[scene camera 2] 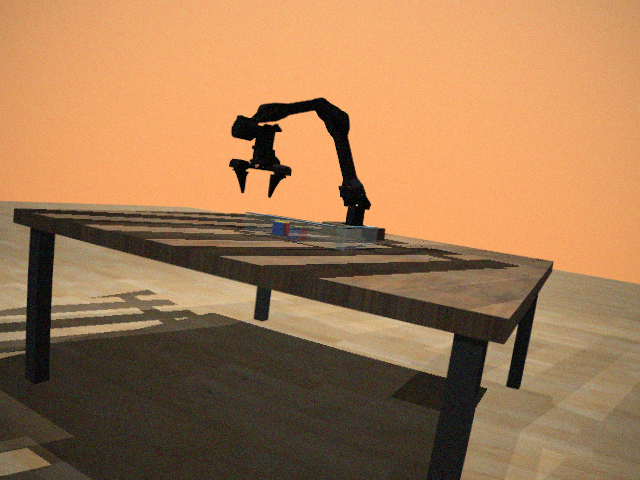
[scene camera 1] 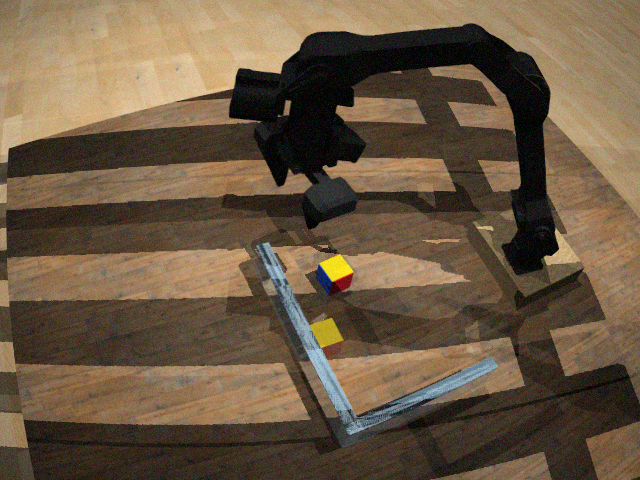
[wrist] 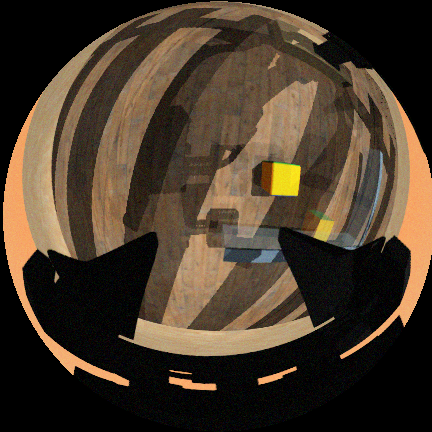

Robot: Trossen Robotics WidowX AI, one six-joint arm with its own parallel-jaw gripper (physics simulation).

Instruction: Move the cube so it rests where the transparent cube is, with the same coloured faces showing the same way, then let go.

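Where they show: gripper, fingertip midpoint: [scene camera 2: 255, 195] [scene camera 1: 295, 206] [wrist: 218, 236]; arm's base, origin of the base link: [scene camera 2: 354, 225] [scene camera 1: 522, 257].
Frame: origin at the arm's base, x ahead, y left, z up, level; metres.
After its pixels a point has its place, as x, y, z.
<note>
The solid cube [scene camera 1: 334, 273] {0.333, -0.034, -0.001} [scene camera 2: 279, 228] [wrist: 285, 179] {0.328, -0.046, -0.002} stands on the table, yellow on top; scene camera 1 shows blue and red sides, the wrist view orange and green ones. The transparent cube [scene camera 1: 327, 334] {0.371, 0.065, -0.002} [scene camera 2: 298, 234] [wrist: 324, 229] {0.371, 0.063, -0.002} is apart from it, nearer scene camera 1 and close beside the long wall. It is also yellow on top, with a reddish side in scene camera 1; its left side there is hidden by the wall. My gripper [scene camera 1: 296, 204] {0.379, -0.115, 0.066} [scene camera 2: 256, 194] {0.379, -0.115, 0.066} [wrist: 218, 236] {0.379, -0.115, 0.066} is open and empty, points down, and hangs well above the table, off to one side of the solid cube.
A pale blue, see-through L-shaped wall [scene camera 1: 329, 382] {0.393, 0.146, 0.018} [scene camera 2: 356, 235] {0.304, 0.212, -0.003} [wrist: 272, 256] {0.421, -0.029, 0.019} stands on the table [scene camera 1: 103, 330] {0.698, -0.015, -0.042} [scene camera 2: 413, 304] {0.759, 0.630, -0.050}, its long part running past both cubes. The arm's base sits on a wooden block [scene camera 1: 563, 258] {-0.092, 0.020, 0.000} at the right in scene camera 1. Dark shadow bands cross the table.
</note>
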